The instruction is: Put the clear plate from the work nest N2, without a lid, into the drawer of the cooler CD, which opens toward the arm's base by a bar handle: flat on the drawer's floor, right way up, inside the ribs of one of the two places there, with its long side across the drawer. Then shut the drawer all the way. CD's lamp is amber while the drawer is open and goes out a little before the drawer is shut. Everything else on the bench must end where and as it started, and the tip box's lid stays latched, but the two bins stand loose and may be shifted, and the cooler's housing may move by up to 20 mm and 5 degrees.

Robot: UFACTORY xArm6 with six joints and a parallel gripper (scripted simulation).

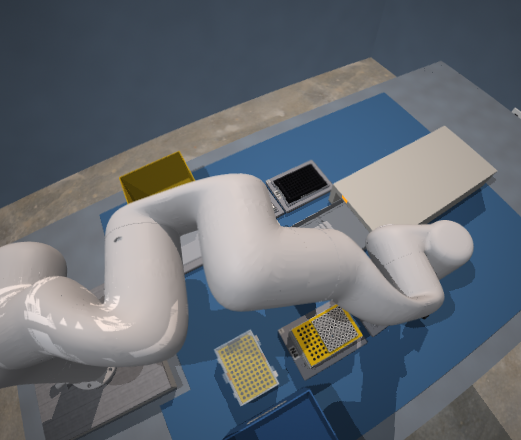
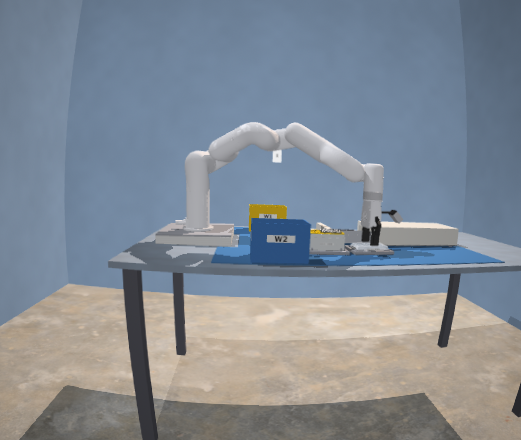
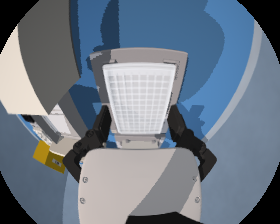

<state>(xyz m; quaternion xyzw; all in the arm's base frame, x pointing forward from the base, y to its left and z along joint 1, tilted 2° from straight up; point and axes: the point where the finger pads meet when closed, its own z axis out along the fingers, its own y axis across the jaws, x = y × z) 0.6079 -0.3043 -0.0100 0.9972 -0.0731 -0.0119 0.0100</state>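
My gripper is now 3 cm above the work nest N2. Round my hand: blue bin W2: 38 cm behind, 7 cm to the right; black plate: 7 cm ahead, 37 cm to the left, 2 cm below; drawer: 19 cm to the left, 1 cm below.
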